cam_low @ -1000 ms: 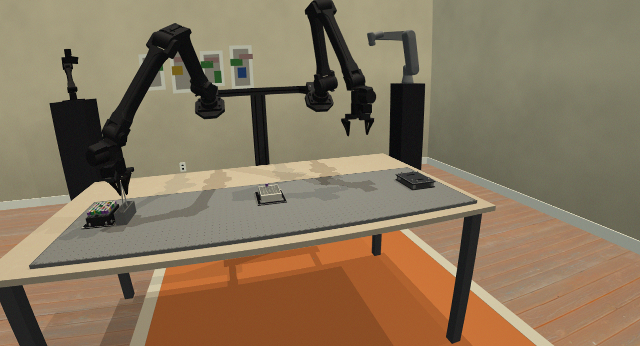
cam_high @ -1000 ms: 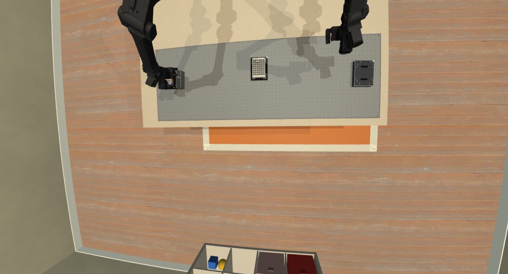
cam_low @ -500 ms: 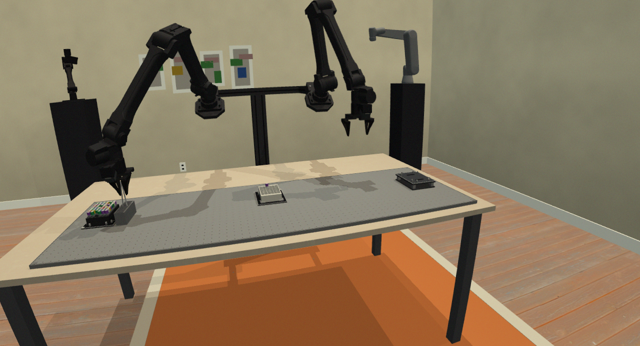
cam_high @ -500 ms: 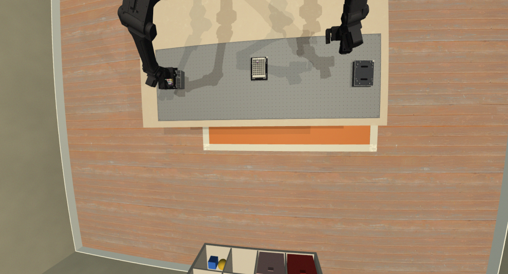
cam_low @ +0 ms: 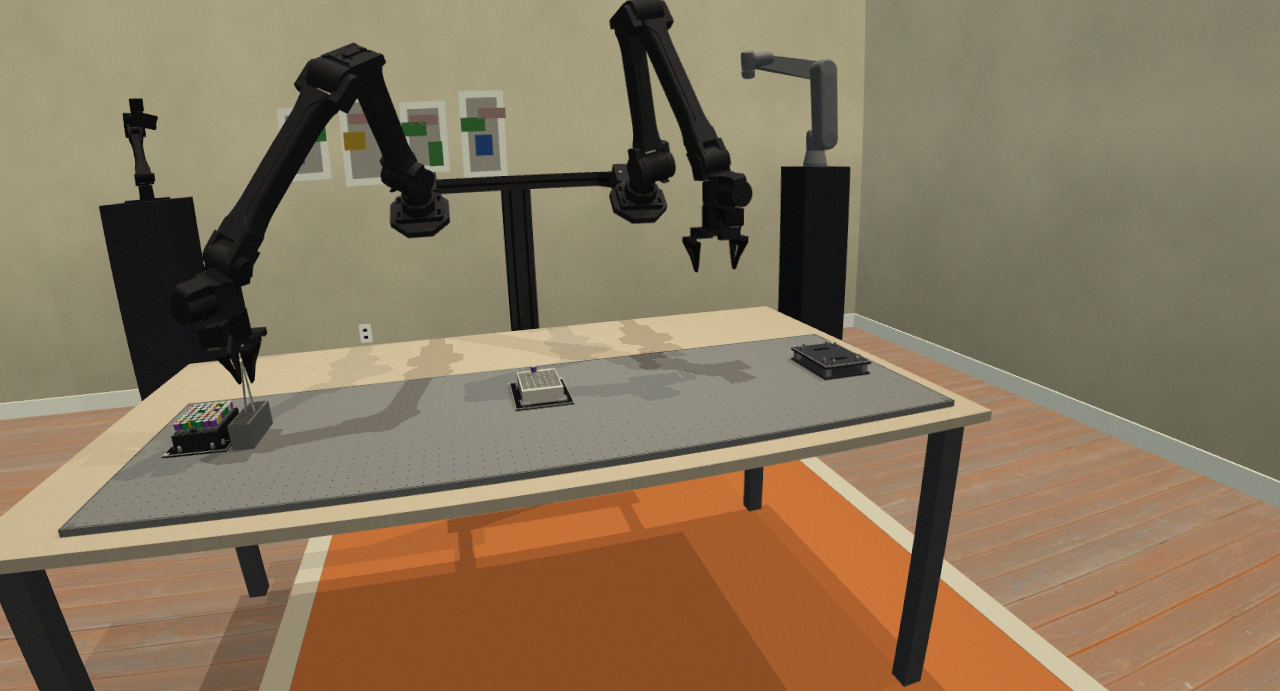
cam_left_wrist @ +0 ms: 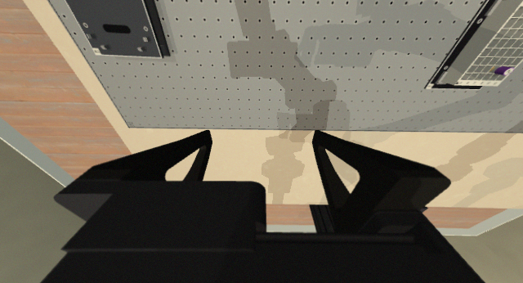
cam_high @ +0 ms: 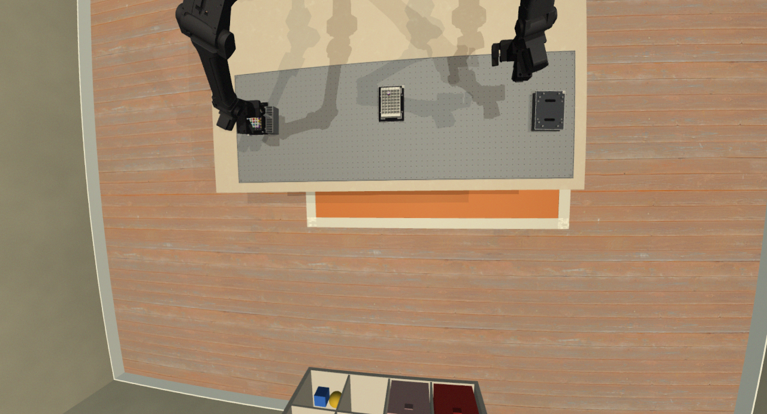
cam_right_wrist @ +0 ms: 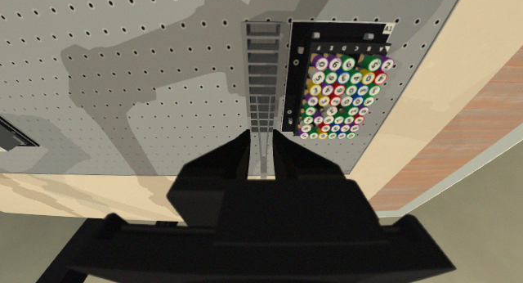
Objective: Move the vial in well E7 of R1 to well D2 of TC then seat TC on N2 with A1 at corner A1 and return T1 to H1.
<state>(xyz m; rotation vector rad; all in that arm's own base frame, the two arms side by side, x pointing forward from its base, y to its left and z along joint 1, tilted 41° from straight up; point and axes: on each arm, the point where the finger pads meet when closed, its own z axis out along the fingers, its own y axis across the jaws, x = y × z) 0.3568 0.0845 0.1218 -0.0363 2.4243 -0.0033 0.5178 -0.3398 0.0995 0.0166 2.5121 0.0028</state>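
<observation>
Now: left hand 60 mm short of the white tube carrier TC, 430 mm to the left of it and 220 mm above it. From my left hand the other things lie so: grey holder H1: 130 mm ahead, 1010 mm to the right, 220 mm below; black raised nest N2: 110 mm ahead, 250 mm to the left, 210 mm below.
</observation>
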